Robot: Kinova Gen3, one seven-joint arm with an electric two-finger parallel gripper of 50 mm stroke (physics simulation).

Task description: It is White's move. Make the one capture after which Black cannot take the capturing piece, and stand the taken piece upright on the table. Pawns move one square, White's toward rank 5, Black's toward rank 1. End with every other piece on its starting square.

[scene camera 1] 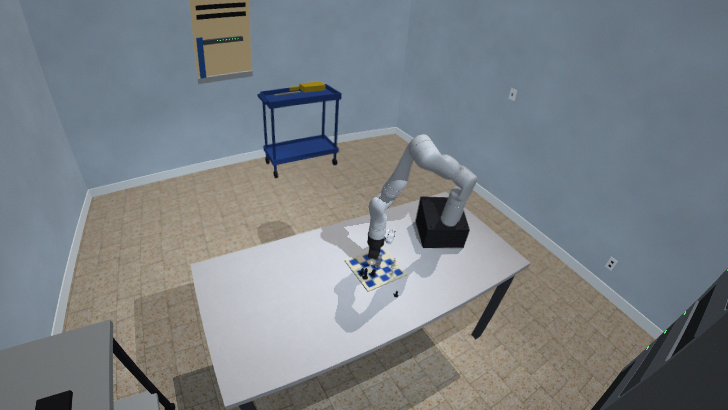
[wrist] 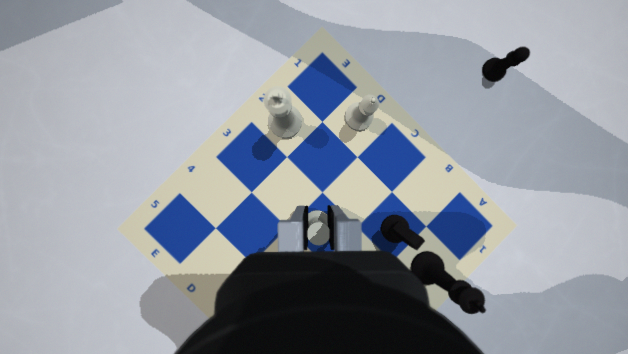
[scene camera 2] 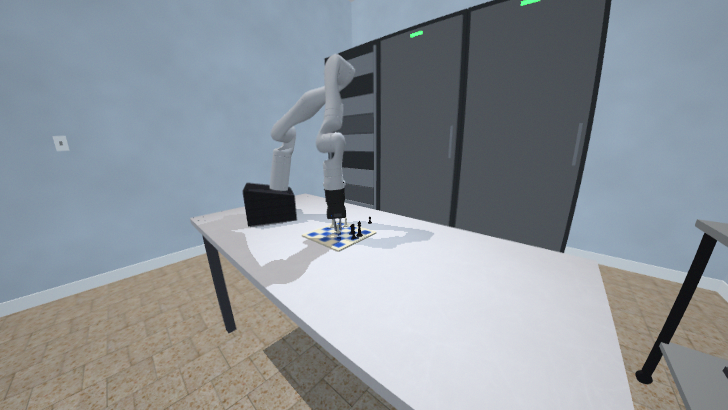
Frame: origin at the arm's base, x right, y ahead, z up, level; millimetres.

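Seen in the pictures: gripper, fingertip midpoint: (scene camera 1: 377, 265) (wrist: 317, 220) (scene camera 2: 338, 229); arm's base, link origin: (scene camera 1: 449, 219) (scene camera 2: 278, 189).
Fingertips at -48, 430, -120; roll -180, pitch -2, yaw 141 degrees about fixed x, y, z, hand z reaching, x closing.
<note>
Offsets run from my fingertips to a thing's top centre, as dx, dy, dz. Level surfaces: height alone.
My gripper (scene camera 1: 374, 258) (wrist: 317, 220) is shut on a white piece @(+3, +3, +23) (wrist: 318, 234), held upright around C3 on the blue-and-cream board @(+2, +8, -13) (scene camera 2: 338, 244) (wrist: 131, 228). I cannot tell whether its base touches the board. A tall white piece @(-29, -72, +50) (wrist: 285, 122) stands on E2 and a smaller white piece @(-74, -39, +31) (wrist: 359, 117) on D1. A black knight-like piece @(-40, +44, +27) (scene camera 2: 352, 232) (wrist: 395, 229) stands on B2, and a tall black piece @(-40, +85, +50) (scene camera 2: 359, 229) (wrist: 428, 267) on A2. Another black piece @(-9, +86, +19) (scene camera 1: 361, 272) shows near A3. A black pawn @(-186, +2, +13) (scene camera 1: 395, 293) (scene camera 2: 369, 220) (wrist: 494, 69) stands upright on the table. My gripper hides the near corner in the wrist view.
The white table @(dz -19) (scene camera 1: 285, 325) (scene camera 2: 448, 305) carries the black arm base (scene camera 1: 441, 231) (scene camera 2: 270, 206). A blue cart (scene camera 1: 305, 151) stands by the far wall. Grey cabinets (scene camera 2: 417, 127) stand beyond the table.
</note>
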